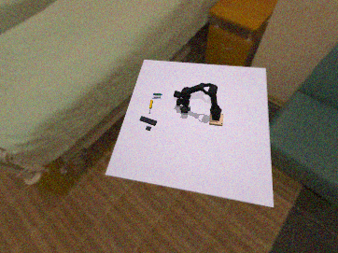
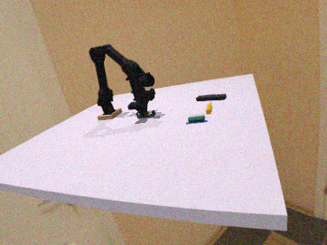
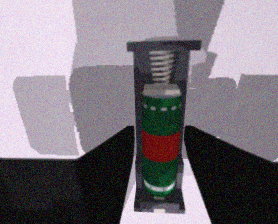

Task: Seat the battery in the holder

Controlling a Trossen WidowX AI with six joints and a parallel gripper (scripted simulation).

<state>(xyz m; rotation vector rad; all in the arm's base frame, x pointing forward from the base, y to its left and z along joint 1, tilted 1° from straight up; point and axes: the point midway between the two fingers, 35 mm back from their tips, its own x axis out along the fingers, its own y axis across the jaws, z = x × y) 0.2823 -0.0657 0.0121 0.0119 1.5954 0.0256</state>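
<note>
Now: the battery 1 cm above my gripper tip. Round my gripper tip: black remote (33 cm ahead, 18 cm to the left, 1 cm above); yellow screwdriver (34 cm ahead, 3 cm to the left).
</note>
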